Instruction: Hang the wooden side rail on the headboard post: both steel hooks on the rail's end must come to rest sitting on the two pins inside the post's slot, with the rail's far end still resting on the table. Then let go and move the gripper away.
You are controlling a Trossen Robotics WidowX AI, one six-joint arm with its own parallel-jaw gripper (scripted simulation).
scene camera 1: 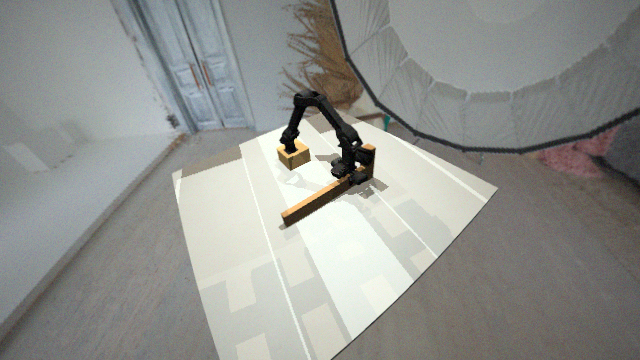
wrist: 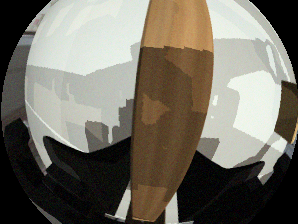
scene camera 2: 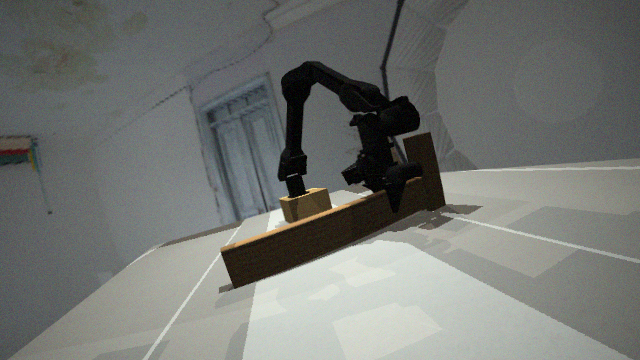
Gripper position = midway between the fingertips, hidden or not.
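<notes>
There's a headboard post (scene camera 2: pixel 420 147) that I can see, and a wooden side rail (scene camera 2: pixel 260 256). You'd find that rail in the wrist view (wrist: pixel 172 89) too, and in scene camera 1 (scene camera 1: pixel 294 214). My own gripper (scene camera 2: pixel 391 212) is visible as well, and it's also in the wrist view (wrist: pixel 158 139).
</notes>
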